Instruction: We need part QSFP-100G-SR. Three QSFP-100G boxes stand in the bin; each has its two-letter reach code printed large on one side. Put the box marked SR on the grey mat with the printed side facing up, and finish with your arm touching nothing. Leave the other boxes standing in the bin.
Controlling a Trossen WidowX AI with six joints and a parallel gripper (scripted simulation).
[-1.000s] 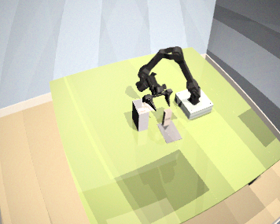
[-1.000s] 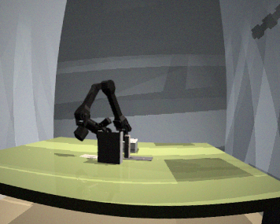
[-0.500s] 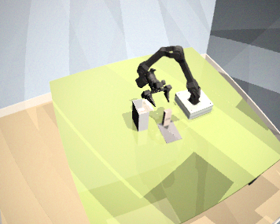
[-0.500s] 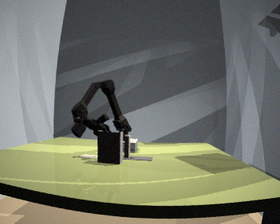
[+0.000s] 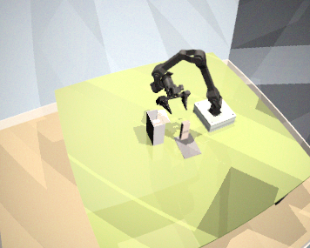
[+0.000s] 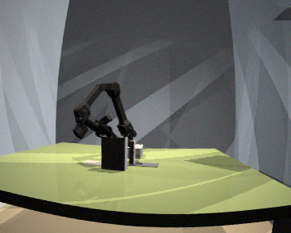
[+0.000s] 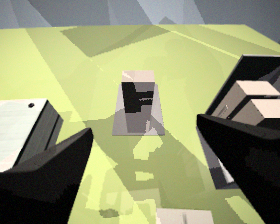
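The grey mat is 13 cm to the left of my gripper tip, 12 cm below it and 3 cm ahead of it. Also, from my gripper tip: white card (12 cm to the right, 12 cm below, 2 cm ahead).
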